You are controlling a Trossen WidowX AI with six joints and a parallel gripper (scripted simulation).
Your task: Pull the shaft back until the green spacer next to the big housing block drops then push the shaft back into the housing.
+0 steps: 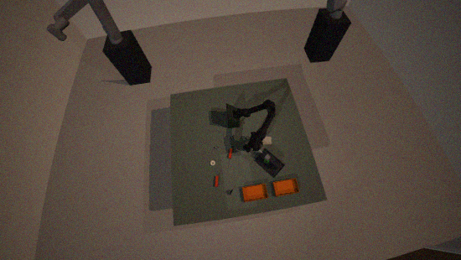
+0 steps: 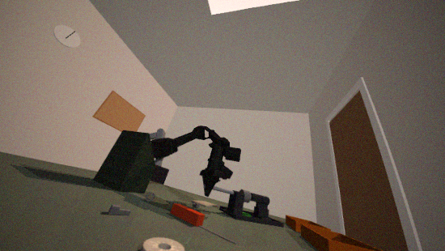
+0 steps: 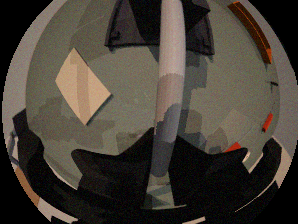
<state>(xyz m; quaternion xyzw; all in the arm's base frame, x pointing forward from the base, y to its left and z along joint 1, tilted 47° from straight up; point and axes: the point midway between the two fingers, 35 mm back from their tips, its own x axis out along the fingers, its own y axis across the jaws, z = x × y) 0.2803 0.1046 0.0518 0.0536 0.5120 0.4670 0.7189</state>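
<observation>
The grey shaft is 7 cm ahead of my gripper tip, 5 cm to the left of it and 4 cm above it. The rest, counted from my gripper tip: white ring 37 cm to the right, 10 cm ahead, 4 cm below; then beige card 13 cm to the left, 5 cm behind, 4 cm below; then greenish spacer 15 cm ahead, 10 cm to the left, 3 cm below.
</observation>
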